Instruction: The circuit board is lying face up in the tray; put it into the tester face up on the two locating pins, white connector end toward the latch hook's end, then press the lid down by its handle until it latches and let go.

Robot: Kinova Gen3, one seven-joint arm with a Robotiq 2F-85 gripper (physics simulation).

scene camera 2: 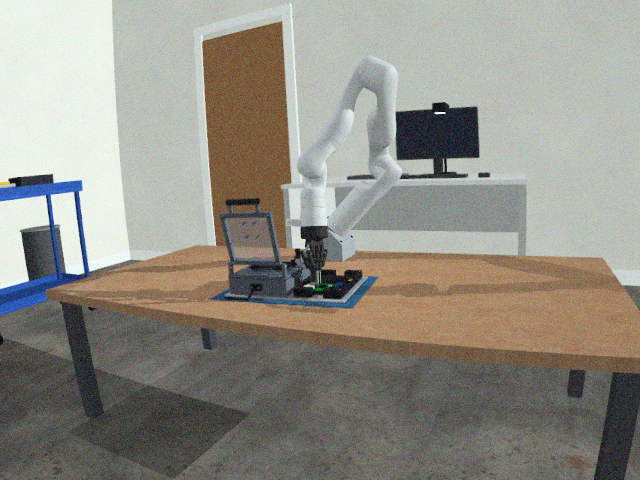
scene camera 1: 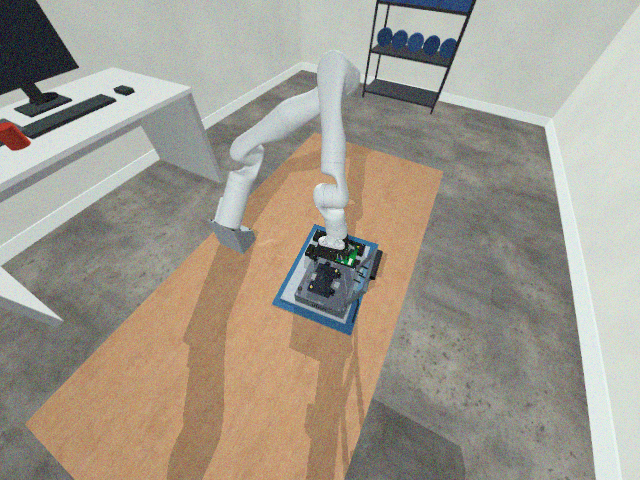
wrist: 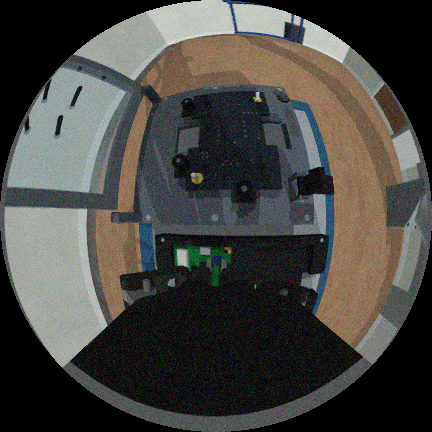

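Seen in the pictures: gripper, fingertip midpoint: (scene camera 2: 316, 284) (scene camera 1: 340, 257) (wrist: 215, 266); arm's base at its link origin: (scene camera 2: 336, 227) (scene camera 1: 228, 224).
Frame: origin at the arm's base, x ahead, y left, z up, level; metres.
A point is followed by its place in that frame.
The green circuit board (scene camera 1: 352, 254) @(x 0.491, y 0.104, z -0.092 m) (scene camera 2: 324, 285) @(x 0.471, y 0.102, z -0.088 m) (wrist: 197, 257) @(x 0.473, y 0.061, z -0.092 m) lies face up in the black tray (wrist: 282, 250) @(x 0.371, y 0.053, z -0.094 m), with its white connector (wrist: 181, 255) @(x 0.491, y 0.057, z -0.084 m) at the left in the wrist view. My gripper (wrist: 215, 266) @(x 0.452, y 0.071, z -0.090 m) (scene camera 2: 316, 273) @(x 0.452, y 0.071, z -0.090 m) is down in the tray, its fingers shut on the board, and a green strip shows between them. The grey tester (scene camera 1: 310, 298) @(x 0.407, y -0.149, z -0.051 m) (scene camera 2: 258, 281) @(x 0.534, y -0.065, z -0.065 m) (wrist: 160, 160) @(x 0.501, y -0.048, z -0.051 m) stands just beyond the tray. Its nest is empty, with two yellow-based locating pins (wrist: 196, 177) @(x 0.456, y -0.020, z -0.038 m) (wrist: 257, 95) @(x 0.395, y -0.110, z -0.035 m). The lid (scene camera 2: 223, 232) @(x 0.557, y -0.144, z 0.074 m) (wrist: 48, 197) stands open and upright, handle (scene camera 2: 243, 202) @(x 0.582, y -0.065, z 0.155 m) on top.
Tester and tray sit on a blue mat (scene camera 1: 289, 306) @(x 0.339, y -0.182, z -0.109 m) (scene camera 2: 356, 299) @(x 0.516, y 0.202, z -0.110 m) (wrist: 328, 225) @(x 0.290, y 0.028, z -0.110 m) on the wooden table (scene camera 1: 154, 361) @(x 0.015, y -0.502, z -0.112 m) (scene camera 2: 465, 310) @(x 0.571, y 0.480, z -0.111 m). A black latch piece (wrist: 316, 181) @(x 0.374, y -0.008, z -0.009 m) juts from the tester's right side. A white desk (scene camera 1: 103, 124), a shelf rack (scene camera 1: 372, 51) and a blue cart (scene camera 2: 51, 187) stand away from the table.
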